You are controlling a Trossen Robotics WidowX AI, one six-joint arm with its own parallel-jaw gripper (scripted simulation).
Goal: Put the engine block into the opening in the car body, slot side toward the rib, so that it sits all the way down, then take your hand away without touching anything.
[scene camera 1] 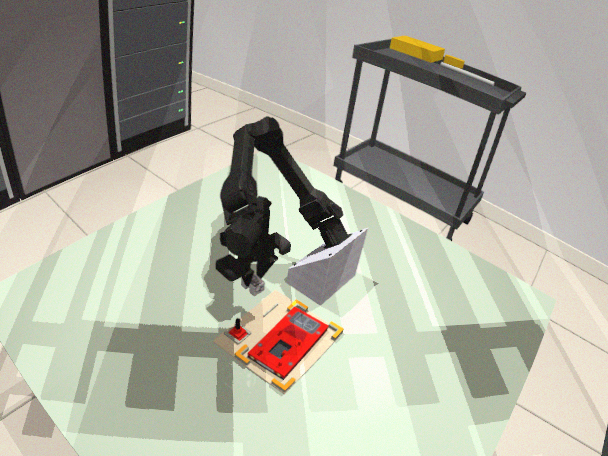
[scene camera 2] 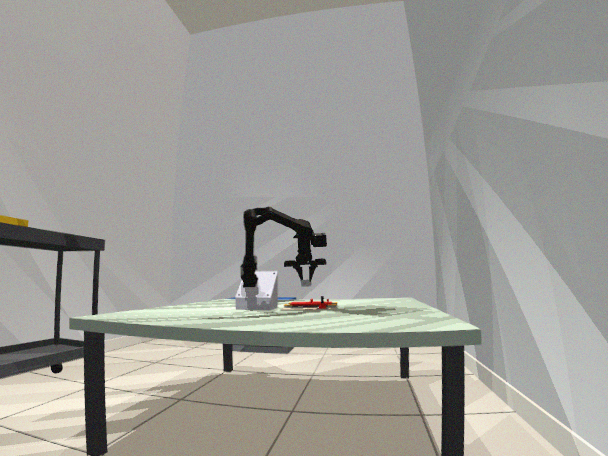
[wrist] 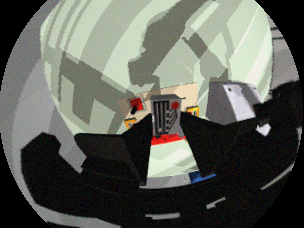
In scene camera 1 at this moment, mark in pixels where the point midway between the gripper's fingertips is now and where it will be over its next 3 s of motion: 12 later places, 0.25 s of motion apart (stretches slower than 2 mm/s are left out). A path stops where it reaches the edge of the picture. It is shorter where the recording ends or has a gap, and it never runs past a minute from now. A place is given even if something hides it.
My gripper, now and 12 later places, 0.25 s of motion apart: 252,282; 255,289; 258,298; 261,306; 265,314; 269,322; 275,331; 279,336; 280,338; 280,338; 280,338; 280,339; 281,339
